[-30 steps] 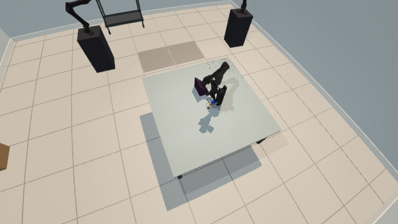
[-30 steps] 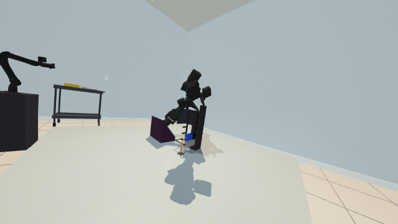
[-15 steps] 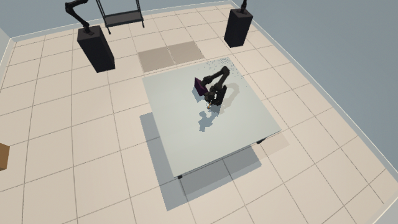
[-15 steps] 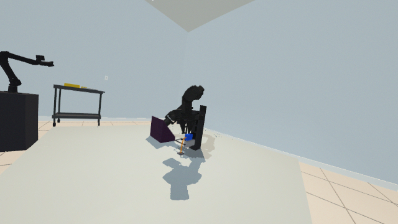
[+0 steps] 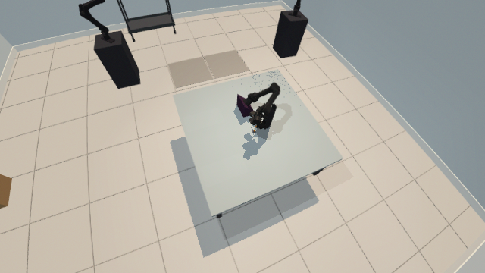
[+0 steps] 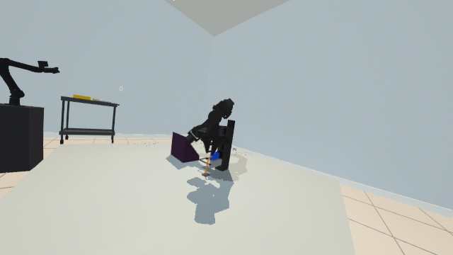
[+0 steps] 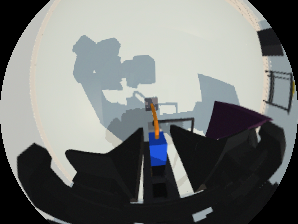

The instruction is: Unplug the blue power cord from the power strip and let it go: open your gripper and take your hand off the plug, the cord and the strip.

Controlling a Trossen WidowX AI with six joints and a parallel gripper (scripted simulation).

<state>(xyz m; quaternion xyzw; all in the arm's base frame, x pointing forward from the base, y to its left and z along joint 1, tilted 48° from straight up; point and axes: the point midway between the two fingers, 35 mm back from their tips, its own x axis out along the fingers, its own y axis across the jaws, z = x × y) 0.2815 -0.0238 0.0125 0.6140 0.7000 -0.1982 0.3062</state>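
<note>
Right now the blue plug is 60 mm to the left of my gripper tip, 20 mm behind it and 10 mm below it.
</note>
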